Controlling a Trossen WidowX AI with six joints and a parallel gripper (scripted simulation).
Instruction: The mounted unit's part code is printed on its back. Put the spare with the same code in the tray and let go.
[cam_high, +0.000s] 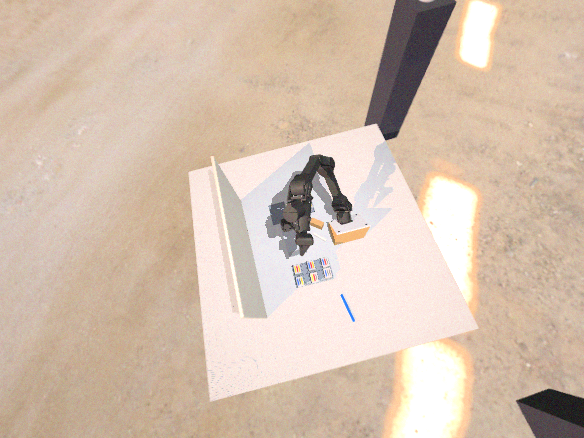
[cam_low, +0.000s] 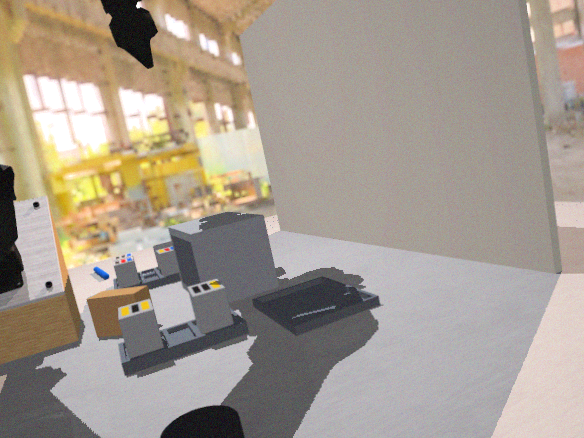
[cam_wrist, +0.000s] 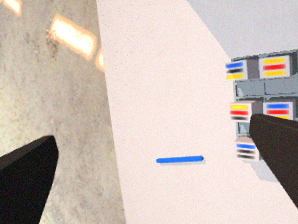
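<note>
Right now the grey spare block is 340 mm below my gripper tip, 110 mm behind it and 10 mm to the left of it. From my gripper tip the other things lie so: wall panel: 250 mm ahead, 160 mm to the right, 160 mm below; then brown block: 360 mm below, 210 mm to the right, 150 mm behind; then mounted unit: 330 mm below, 150 mm to the right, 10 mm ahead.
</note>
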